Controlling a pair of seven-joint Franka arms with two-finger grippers.
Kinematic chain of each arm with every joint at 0, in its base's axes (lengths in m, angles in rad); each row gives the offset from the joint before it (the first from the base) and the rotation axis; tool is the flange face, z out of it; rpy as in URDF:
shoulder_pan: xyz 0 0 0.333 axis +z
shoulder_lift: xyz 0 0 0 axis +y
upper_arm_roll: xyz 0 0 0.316 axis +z
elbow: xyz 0.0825 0 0 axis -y
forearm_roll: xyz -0.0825 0 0.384 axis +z
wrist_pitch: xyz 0 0 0 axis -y
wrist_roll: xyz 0.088 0 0 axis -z
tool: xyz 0 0 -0.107 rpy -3.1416 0 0
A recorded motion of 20 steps. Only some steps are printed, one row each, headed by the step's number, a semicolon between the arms.
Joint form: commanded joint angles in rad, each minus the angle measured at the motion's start. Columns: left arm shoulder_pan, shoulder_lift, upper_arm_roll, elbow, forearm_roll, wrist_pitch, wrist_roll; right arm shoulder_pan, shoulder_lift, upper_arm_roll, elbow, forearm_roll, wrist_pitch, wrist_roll.
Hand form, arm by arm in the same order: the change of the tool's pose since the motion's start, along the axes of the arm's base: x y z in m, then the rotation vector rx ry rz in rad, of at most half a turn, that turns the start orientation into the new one. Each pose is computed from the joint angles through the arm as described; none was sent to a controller.
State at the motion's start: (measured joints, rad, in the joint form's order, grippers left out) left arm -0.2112 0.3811 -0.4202 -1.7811 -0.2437 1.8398 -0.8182; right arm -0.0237 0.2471 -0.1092 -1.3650 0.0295 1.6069 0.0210
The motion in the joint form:
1: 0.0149 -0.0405 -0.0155 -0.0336 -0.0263 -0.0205 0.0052; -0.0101 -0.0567 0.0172 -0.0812 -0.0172 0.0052 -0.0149
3: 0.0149 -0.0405 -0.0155 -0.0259 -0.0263 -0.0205 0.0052; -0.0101 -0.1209 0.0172 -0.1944 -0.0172 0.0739 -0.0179
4: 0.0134 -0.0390 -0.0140 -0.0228 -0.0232 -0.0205 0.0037; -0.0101 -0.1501 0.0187 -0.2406 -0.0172 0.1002 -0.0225
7: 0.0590 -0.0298 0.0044 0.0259 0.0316 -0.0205 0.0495; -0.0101 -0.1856 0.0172 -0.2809 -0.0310 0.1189 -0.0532
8: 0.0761 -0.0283 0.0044 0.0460 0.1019 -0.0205 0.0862; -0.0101 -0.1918 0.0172 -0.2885 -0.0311 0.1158 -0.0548
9: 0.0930 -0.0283 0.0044 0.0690 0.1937 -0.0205 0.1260; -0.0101 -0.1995 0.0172 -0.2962 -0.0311 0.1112 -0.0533
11: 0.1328 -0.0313 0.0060 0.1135 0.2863 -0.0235 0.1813; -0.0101 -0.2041 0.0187 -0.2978 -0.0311 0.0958 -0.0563
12: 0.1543 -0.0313 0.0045 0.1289 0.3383 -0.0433 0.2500; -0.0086 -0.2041 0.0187 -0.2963 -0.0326 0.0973 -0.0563
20: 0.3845 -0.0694 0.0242 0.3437 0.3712 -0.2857 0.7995; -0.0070 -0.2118 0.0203 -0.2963 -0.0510 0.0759 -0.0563
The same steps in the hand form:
1: -0.0122 0.0028 0.0094 -0.0055 0.0195 -0.0026; -0.0169 0.0014 -0.0031 -0.0051 0.0208 0.0207
3: -0.0104 0.0020 0.0126 -0.0099 0.0132 -0.0016; -0.0317 0.0011 -0.0122 -0.0020 0.0007 0.0222
4: -0.0095 0.0019 0.0129 -0.0081 0.0106 -0.0015; -0.0389 0.0020 -0.0146 -0.0005 -0.0087 0.0278
7: 0.0259 0.0328 0.0254 -0.0080 -0.0581 -0.0004; -0.0485 0.0002 -0.0116 -0.0131 -0.0208 0.0586
8: 0.0386 0.0453 0.0316 0.0181 -0.1141 -0.0487; -0.0509 0.0003 -0.0119 -0.0120 -0.0164 0.0602
9: 0.0524 0.0596 0.0399 0.0606 -0.1823 -0.1100; -0.0538 0.0005 -0.0116 -0.0105 -0.0119 0.0586
11: 0.0769 0.0873 0.0600 0.1000 -0.2668 -0.1570; -0.0565 0.0016 -0.0111 -0.0081 0.0003 0.0631
12: 0.0853 0.1033 0.0653 0.1229 -0.2868 -0.2271; -0.0561 0.0022 -0.0102 -0.0101 -0.0025 0.0648
20: 0.1320 0.2671 0.1679 0.0437 -0.3093 -0.4978; -0.0602 0.0026 -0.0076 -0.0253 0.0138 0.0701

